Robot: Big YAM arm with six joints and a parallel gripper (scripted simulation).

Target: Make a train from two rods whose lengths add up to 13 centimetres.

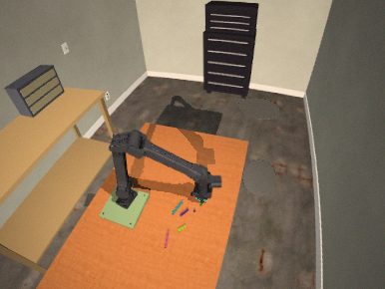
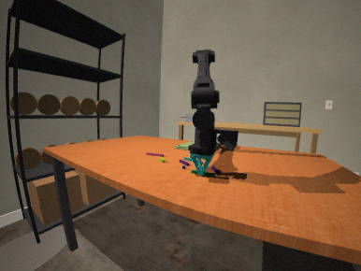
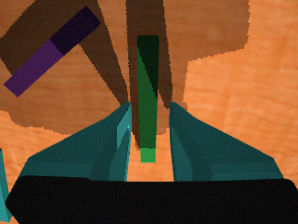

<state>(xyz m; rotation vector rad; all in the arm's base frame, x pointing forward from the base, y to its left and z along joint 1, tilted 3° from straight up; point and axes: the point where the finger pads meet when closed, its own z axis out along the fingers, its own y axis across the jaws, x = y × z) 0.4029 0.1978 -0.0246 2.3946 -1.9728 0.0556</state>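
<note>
My gripper is now 10 mm above the green rod. The rest, counted from my hand: tiny blue rod: 80 mm to the right, 10 mm below, 10 mm behind; then turquoise rod: 110 mm to the right, 110 mm behind, 10 mm below; then lime rod: 210 mm to the right, 30 mm behind, 10 mm below.
</note>
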